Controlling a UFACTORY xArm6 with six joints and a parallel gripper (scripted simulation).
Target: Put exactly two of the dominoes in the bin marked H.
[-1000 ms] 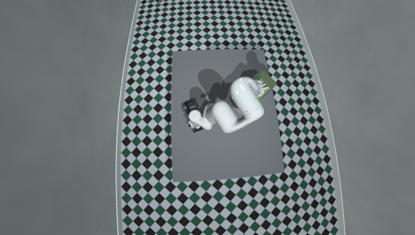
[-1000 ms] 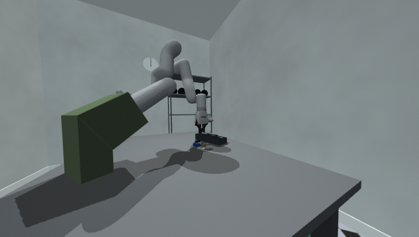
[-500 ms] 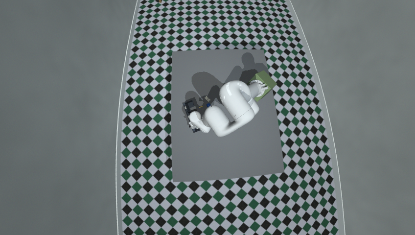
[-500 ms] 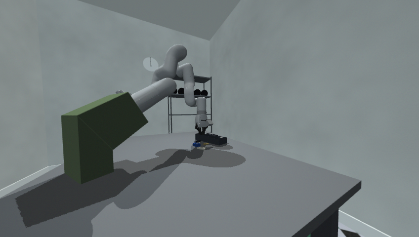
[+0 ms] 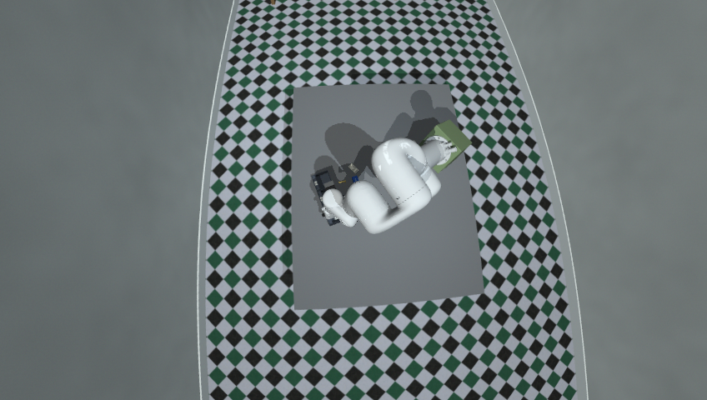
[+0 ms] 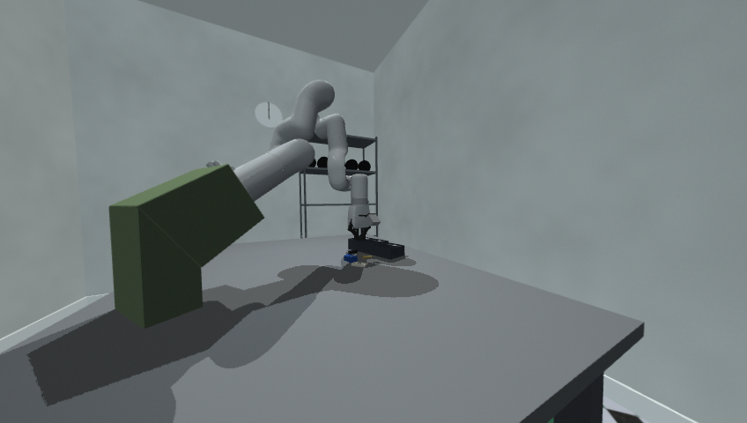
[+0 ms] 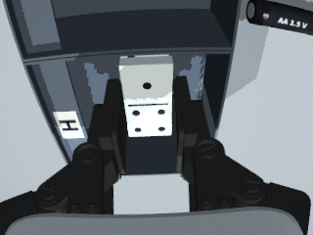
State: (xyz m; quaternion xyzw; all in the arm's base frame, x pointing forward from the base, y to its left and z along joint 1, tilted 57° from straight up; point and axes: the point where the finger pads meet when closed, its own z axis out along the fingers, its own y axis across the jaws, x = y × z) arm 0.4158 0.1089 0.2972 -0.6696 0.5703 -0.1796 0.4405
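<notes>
My gripper is now 4 cm short of the dark bin tray, 7 cm to the left of it and 2 cm above it. From my hand the other things lie so: black battery (5 cm behind, 7 cm to the right, 4 cm below); white domino (2 cm below); yellow bolt (2 cm behind, 16 cm to the right, 4 cm below).
</notes>
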